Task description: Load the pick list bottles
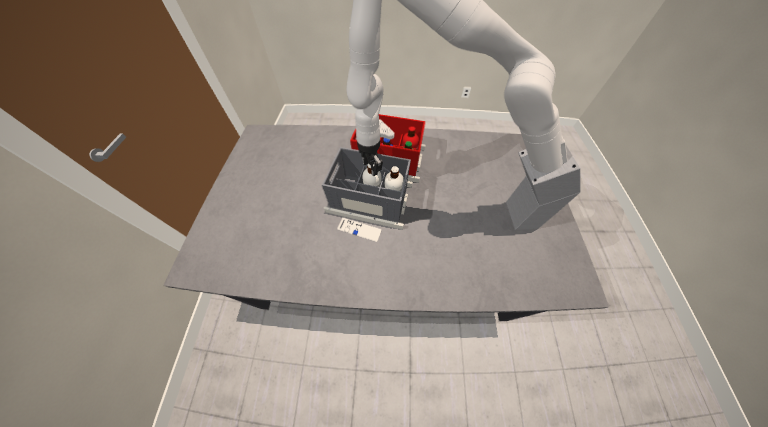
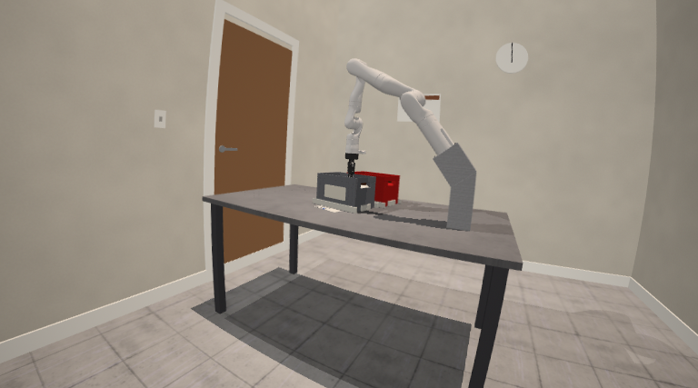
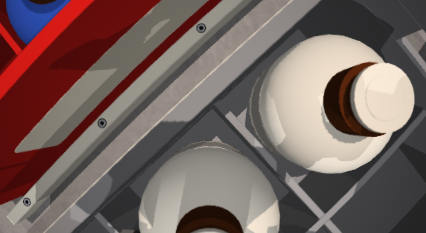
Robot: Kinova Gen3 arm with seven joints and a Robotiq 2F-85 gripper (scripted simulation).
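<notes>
My gripper is now 140 mm to the left of the blue-label bottle, 70 mm above it and 50 mm past it. Also, from my hand: red crate: 180 mm to the right, 70 mm below, 60 mm behind; green-label bottle: 140 mm behind, 120 mm to the right, 70 mm below; grey crate: 70 mm below, 40 mm to the left.
</notes>
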